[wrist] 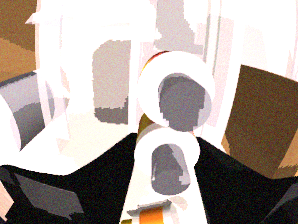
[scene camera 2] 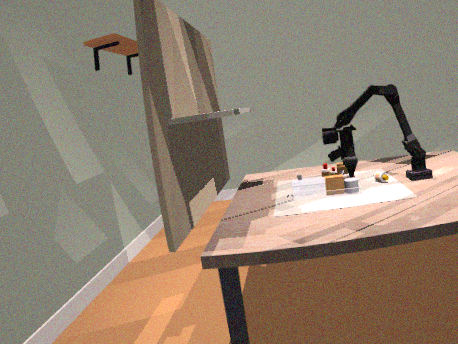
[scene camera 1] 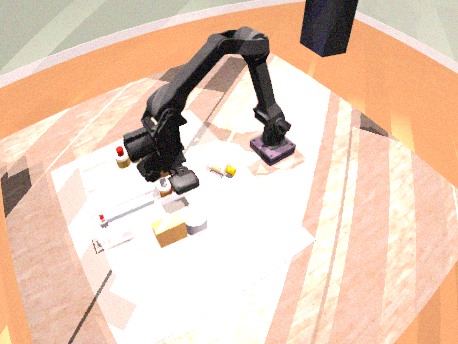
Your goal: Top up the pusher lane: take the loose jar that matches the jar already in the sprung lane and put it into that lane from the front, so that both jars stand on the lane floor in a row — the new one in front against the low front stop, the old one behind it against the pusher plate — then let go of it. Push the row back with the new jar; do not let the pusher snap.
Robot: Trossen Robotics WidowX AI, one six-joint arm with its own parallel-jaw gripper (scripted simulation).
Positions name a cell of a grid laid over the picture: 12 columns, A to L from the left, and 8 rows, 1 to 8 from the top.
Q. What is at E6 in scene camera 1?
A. A tan box.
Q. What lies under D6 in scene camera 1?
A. A pusher lane.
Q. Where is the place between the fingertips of the gripper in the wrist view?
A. G6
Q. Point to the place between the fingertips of the gripper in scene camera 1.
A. At E5
